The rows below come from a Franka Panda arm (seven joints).
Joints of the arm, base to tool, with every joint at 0 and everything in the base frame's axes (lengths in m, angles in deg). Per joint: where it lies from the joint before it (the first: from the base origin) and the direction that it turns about. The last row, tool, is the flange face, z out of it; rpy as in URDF.
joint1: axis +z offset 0 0 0.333
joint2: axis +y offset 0 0 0
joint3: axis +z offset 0 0 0.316
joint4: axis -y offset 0.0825 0 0
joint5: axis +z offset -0.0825 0 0.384
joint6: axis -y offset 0 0 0
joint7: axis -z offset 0.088 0 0
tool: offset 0 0 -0.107 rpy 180 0 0
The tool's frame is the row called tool.
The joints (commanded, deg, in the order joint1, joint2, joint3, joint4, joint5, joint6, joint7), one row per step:
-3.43 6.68 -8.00 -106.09 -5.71 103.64 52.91
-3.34 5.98 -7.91 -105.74 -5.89 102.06 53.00
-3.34 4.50 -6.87 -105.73 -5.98 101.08 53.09
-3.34 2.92 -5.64 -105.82 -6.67 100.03 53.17
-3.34 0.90 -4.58 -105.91 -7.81 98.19 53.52
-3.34 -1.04 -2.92 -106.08 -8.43 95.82 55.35
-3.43 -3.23 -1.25 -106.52 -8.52 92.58 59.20
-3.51 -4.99 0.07 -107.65 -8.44 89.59 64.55
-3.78 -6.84 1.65 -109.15 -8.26 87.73 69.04
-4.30 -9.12 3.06 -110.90 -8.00 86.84 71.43
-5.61 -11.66 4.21 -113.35 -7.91 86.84 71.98
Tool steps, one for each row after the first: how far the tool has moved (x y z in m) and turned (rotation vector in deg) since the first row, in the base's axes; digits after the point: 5 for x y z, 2 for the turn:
-0.00327 0.00169 0.00783 -0.03 0.53 -0.01
-0.00657 0.01179 0.02115 0.02 0.01 0.87
-0.01086 0.02280 0.03457 -0.50 -0.34 2.13
-0.01893 0.03151 0.05123 -1.50 -0.31 2.97
-0.02787 0.04653 0.06550 -2.29 0.14 2.69
-0.04100 0.06150 0.07851 -3.01 1.17 0.10
-0.05472 0.07337 0.08208 -4.04 2.91 -4.25
-0.06747 0.08598 0.08451 -5.08 3.87 -7.57
-0.08068 0.09509 0.08921 -5.69 3.93 -9.19
-0.09491 0.09520 0.09091 -6.08 3.79 -9.96

